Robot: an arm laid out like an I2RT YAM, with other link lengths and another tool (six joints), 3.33 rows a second.
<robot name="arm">
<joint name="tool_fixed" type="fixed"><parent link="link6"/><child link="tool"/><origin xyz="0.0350 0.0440 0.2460" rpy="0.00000 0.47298 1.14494"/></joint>
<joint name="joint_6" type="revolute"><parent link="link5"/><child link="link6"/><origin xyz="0.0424 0.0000 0.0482" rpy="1.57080 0.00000 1.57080"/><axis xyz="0 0 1"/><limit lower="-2.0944" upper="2.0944"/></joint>
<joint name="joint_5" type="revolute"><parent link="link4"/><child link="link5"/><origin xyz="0.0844 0.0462 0.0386" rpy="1.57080 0.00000 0.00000"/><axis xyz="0 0 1"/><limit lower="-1.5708" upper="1.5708"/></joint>
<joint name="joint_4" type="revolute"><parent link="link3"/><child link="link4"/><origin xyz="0.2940 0.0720 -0.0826" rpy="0.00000 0.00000 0.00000"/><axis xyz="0 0 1"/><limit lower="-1.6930" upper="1.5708"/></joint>
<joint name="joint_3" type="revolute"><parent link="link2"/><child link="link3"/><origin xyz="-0.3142 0.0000 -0.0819" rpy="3.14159 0.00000 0.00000"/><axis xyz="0 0 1"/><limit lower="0.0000" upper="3.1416"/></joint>
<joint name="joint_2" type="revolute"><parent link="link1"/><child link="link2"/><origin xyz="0.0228 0.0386 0.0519" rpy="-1.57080 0.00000 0.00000"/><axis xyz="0 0 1"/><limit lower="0.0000" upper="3.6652"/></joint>
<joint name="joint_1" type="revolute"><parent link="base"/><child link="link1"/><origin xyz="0.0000 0.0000 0.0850" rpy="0.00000 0.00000 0.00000"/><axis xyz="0 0 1"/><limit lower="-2.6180" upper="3.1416"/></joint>
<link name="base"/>
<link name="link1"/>
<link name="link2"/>
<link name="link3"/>
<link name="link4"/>
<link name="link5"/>
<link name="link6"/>
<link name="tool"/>
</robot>
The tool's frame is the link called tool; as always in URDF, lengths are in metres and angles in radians.
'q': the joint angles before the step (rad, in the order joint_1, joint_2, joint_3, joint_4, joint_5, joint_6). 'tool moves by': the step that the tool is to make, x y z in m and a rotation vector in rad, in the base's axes. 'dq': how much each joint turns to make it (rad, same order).
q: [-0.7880, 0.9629, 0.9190, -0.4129, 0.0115, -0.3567]
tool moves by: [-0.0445, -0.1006, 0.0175, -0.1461, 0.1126, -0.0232]
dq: [-0.2713, 0.1551, 0.0618, 0.1256, -0.1485, -0.2671]
